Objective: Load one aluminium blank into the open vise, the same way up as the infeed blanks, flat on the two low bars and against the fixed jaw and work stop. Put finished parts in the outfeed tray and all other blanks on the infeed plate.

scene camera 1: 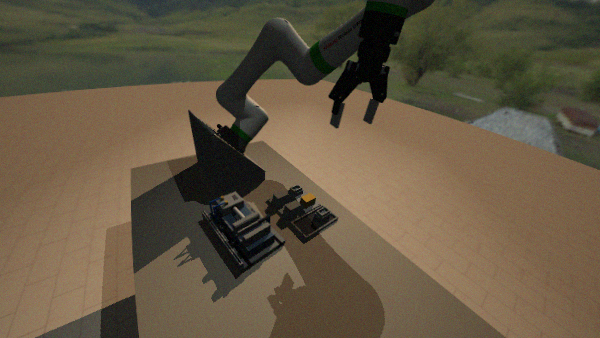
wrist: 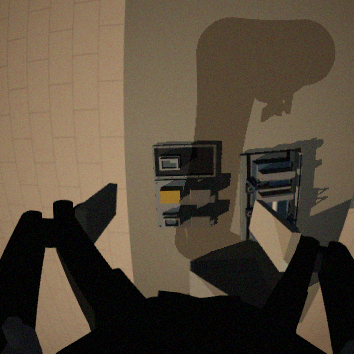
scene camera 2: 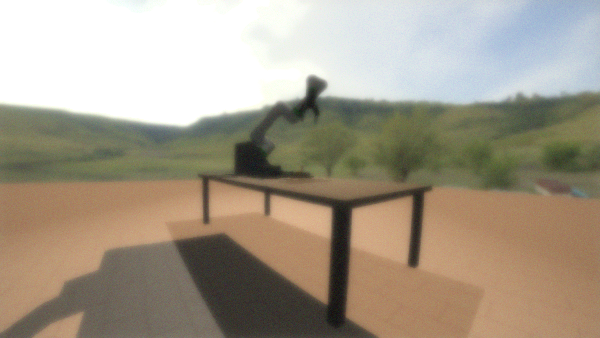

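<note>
My gripper (scene camera 1: 351,123), visible also in the wrist view (wrist: 185,207), is open and holds nothing. Also visible to me: a dark outfeed tray (wrist: 194,160) and an infeed plate (wrist: 185,206).
</note>
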